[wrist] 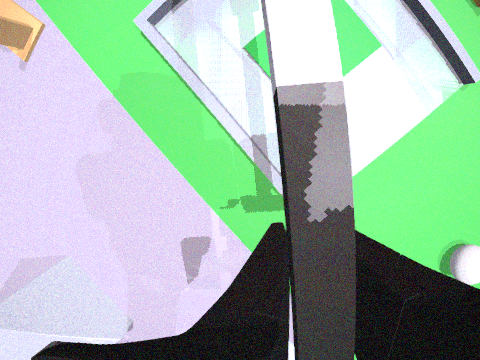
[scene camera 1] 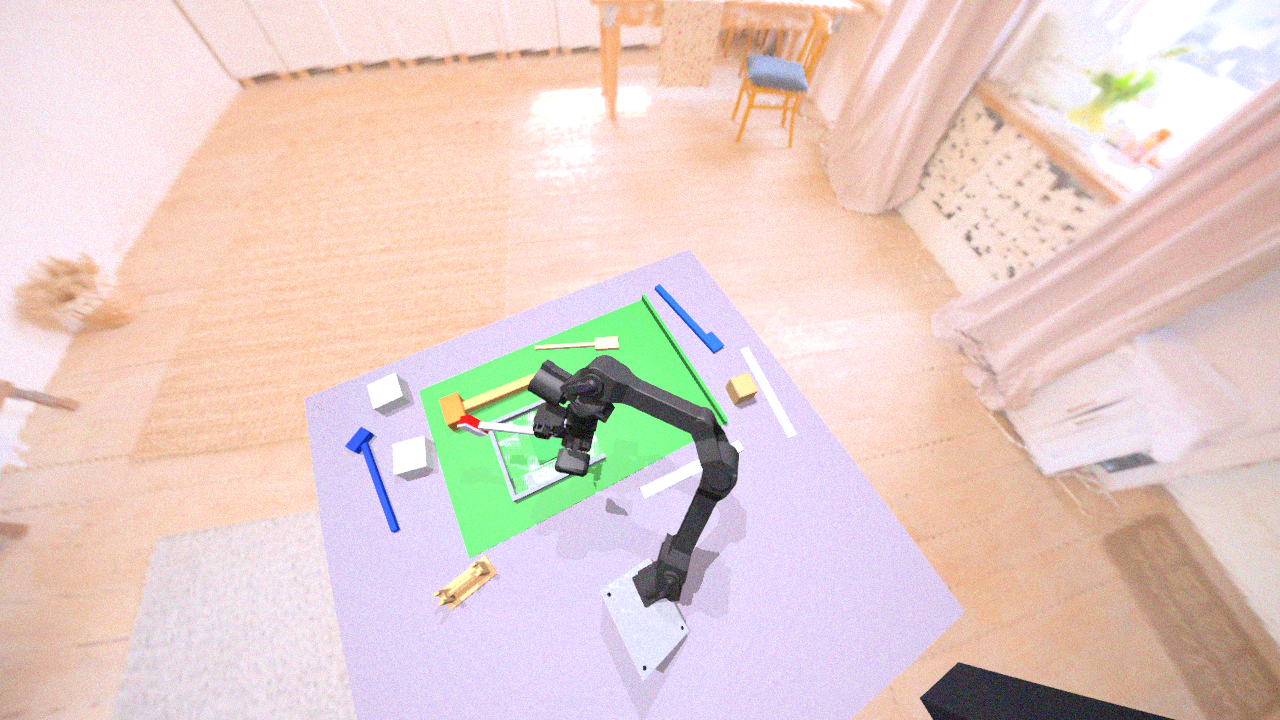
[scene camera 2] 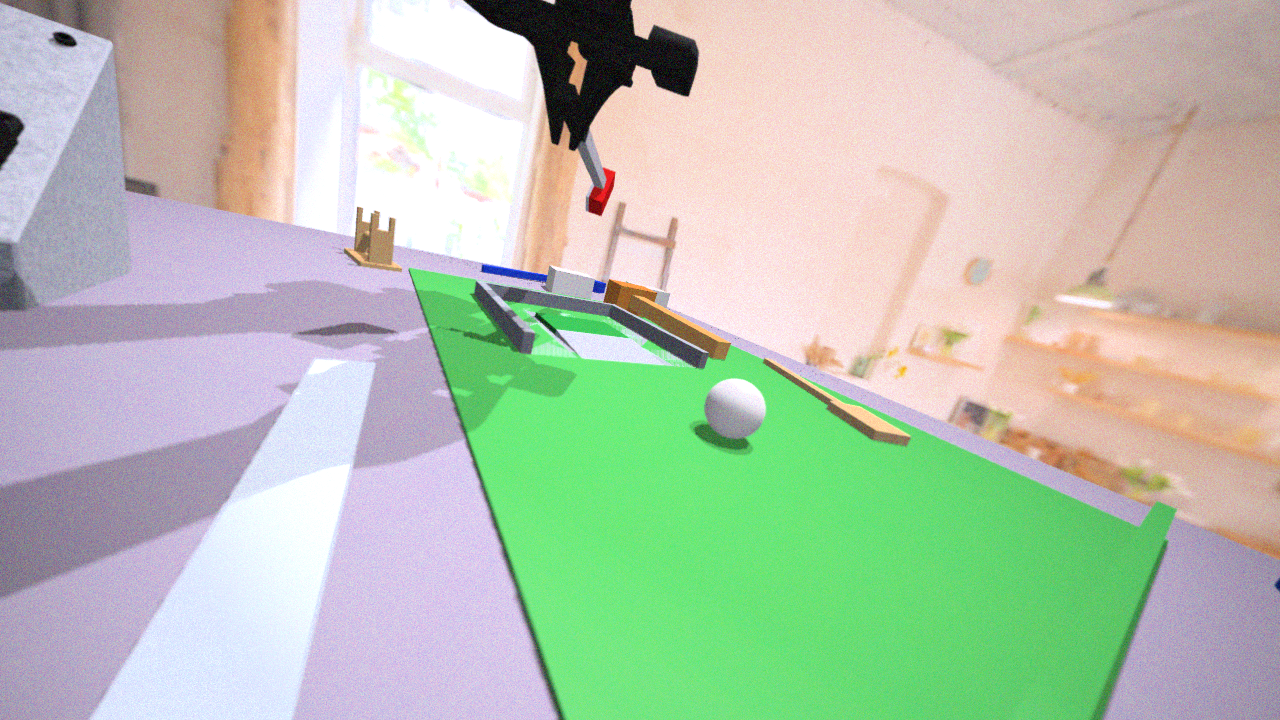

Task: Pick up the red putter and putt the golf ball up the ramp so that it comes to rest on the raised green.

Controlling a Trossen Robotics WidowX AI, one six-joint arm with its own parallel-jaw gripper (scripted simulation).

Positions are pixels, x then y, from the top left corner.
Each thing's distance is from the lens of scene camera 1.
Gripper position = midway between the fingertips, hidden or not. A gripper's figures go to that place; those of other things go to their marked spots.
my gripper (scene camera 1: 576, 440): 84 cm
orange wooden mallet (scene camera 1: 453, 407): 109 cm
orange cube (scene camera 1: 741, 388): 107 cm
